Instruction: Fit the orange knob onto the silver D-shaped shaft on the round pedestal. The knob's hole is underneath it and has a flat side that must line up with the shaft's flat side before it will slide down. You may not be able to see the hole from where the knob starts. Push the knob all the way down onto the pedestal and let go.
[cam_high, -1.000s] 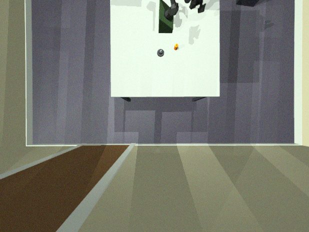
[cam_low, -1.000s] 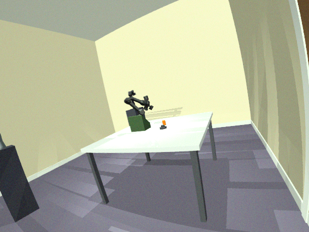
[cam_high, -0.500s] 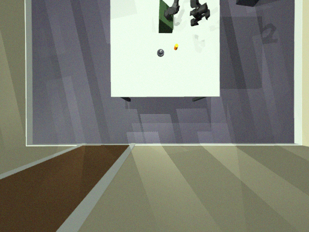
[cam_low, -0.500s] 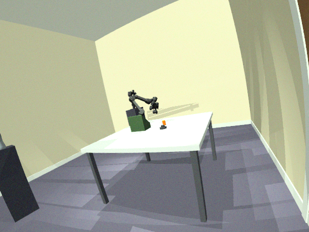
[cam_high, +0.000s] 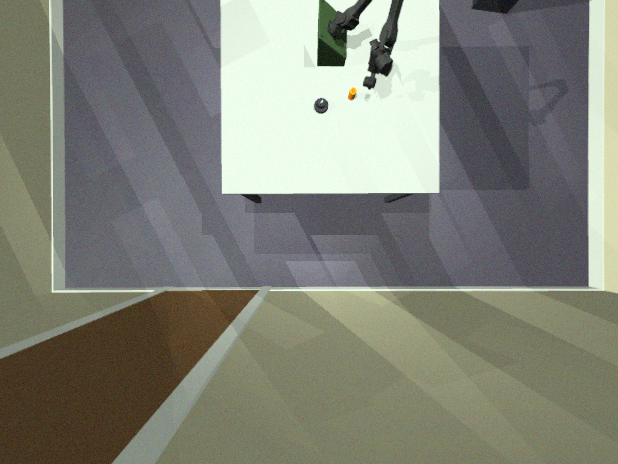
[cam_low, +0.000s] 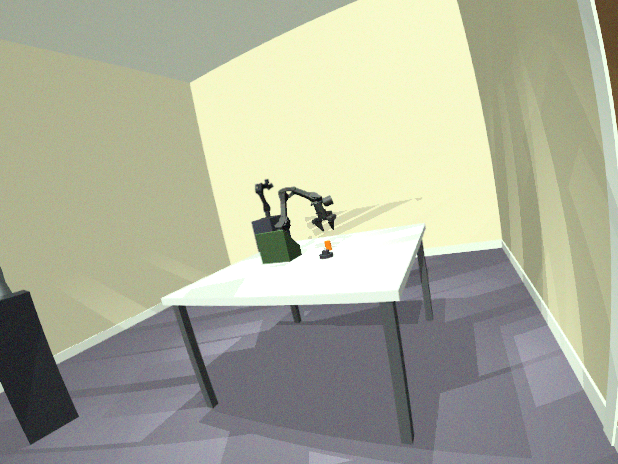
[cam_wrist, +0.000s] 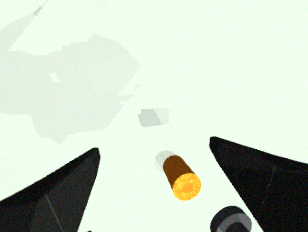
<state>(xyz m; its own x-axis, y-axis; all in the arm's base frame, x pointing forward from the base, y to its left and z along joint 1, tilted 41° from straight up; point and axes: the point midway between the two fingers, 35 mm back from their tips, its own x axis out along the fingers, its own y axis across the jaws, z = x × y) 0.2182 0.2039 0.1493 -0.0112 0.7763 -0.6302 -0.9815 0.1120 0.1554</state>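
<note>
The orange knob lies 3 cm ahead of my gripper tip, 9 cm to the right of it and 7 cm below it. Also, from my gripper tip: pedestal (11 cm ahead, 26 cm to the right, 8 cm below).
</note>
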